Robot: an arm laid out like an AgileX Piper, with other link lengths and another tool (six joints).
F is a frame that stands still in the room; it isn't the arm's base.
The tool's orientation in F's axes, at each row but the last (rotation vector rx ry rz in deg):
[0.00, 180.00, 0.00]
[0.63, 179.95, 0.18]
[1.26, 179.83, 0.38]
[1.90, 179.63, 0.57]
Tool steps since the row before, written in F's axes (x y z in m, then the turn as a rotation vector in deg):
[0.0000, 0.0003, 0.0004, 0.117, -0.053, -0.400]
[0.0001, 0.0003, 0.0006, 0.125, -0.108, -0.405]
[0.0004, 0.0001, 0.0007, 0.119, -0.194, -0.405]
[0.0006, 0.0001, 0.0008, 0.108, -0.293, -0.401]
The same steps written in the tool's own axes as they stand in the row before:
[0.0000, 0.0003, -0.0004, -0.117, -0.053, 0.400]
[-0.0001, 0.0003, -0.0006, -0.125, -0.108, 0.405]
[-0.0004, 0.0001, -0.0007, -0.121, -0.194, 0.405]
[-0.0006, 0.0001, -0.0008, -0.112, -0.293, 0.400]

